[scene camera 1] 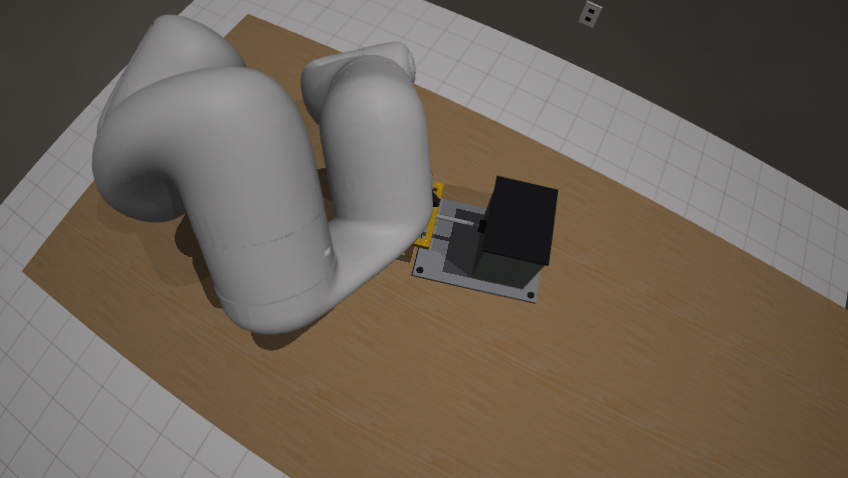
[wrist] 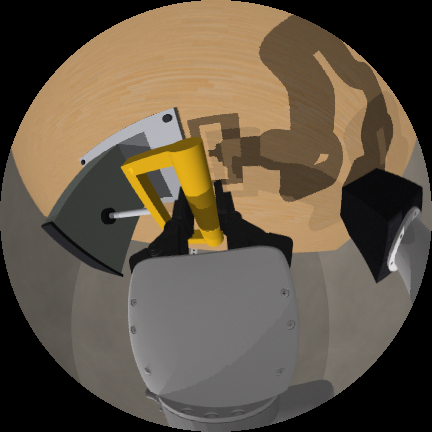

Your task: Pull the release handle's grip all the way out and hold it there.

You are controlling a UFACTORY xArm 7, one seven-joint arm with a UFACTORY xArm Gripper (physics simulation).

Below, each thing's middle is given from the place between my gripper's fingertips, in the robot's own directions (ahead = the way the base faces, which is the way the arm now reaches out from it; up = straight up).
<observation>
Right now my hand is 15 cm short of the grey base plate (scene camera 1: 450,259), 9 cm above it and 2 cm to the right of it.
</observation>
